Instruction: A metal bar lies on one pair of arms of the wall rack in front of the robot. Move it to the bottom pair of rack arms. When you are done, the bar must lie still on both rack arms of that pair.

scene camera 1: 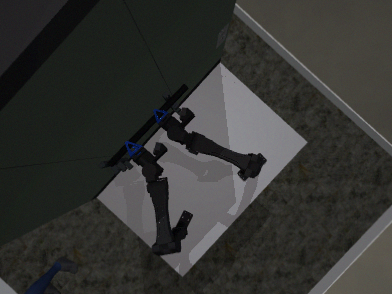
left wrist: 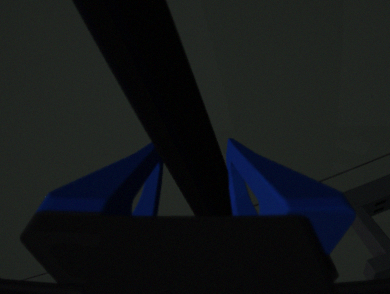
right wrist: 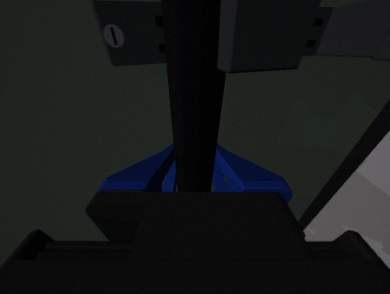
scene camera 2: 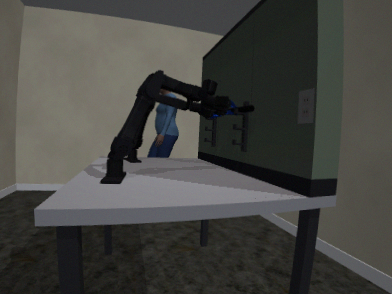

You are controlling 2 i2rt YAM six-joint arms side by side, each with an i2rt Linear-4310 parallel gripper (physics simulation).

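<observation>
The dark metal bar [scene camera 1: 145, 126] [scene camera 2: 246, 108] [left wrist: 155, 85] [right wrist: 195, 110] runs along the wall near the top of the rack upright [scene camera 2: 245, 136]. My left gripper [scene camera 1: 129, 145] [left wrist: 195, 147] is shut on the bar, which crosses its blue fingers at a slant. My right gripper [scene camera 1: 159, 114] [right wrist: 194, 147] is shut on the bar, which runs straight between its fingers. In the right wrist view the bar passes close beside a grey rack arm block [right wrist: 270, 35]. Whether it bears on the top rack arms is hard to tell.
Lower rack arms [scene camera 2: 237, 127] [scene camera 2: 236, 142] stick out from the near upright, and the far upright [scene camera 2: 214, 134] has lower arms too. The dark green wall [scene camera 2: 285, 60] rises behind the white table [scene camera 2: 190, 195]. A person in blue [scene camera 2: 167, 120] stands beyond the table.
</observation>
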